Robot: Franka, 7 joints.
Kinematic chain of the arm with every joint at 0, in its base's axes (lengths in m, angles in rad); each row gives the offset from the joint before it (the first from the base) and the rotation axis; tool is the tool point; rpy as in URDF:
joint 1: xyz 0 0 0.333 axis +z
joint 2: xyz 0 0 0 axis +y
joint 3: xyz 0 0 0.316 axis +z
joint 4: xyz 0.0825 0 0 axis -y
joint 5: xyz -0.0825 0 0.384 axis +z
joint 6: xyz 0 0 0 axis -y
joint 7: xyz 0.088 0 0 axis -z
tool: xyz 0 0 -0.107 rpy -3.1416 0 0
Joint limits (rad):
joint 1: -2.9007..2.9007
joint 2: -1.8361..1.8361
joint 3: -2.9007..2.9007
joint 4: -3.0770..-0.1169
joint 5: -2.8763..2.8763
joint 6: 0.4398..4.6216
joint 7: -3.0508..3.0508
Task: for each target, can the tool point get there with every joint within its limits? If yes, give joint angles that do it. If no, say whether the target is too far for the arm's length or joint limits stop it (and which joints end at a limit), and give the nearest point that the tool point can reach.
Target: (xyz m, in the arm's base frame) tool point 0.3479 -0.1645 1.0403
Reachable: yes | joints -2.1689 0.2964 2.0440 -1.1401 -0.7078 3.2075 1.1087
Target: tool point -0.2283 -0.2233 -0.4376
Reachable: no: joint limits stop it (at a limit: joint 2) | nearest point -0.2250 -0.2201 -0.3598 | short by 0.078 m
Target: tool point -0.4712 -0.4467 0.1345
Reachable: yes | joints -1.8027 1.1985 -0.7205 -1.8125 0.1100 3.9173 -2.1239
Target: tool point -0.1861 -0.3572 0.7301
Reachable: yes | joints -0.7673 1.1891 -2.1400 -2.2199 0.5023 4.1170 -0.9190
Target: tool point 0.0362 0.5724 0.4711
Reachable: yes | joints -0.8289 -0.7695 1.7021 -1.5928 -1.6827 4.2662 -2.3735
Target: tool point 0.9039 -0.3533 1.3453
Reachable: no: too far | nearest point 0.5530 -0.2161 0.9523 | short by 0.544 m
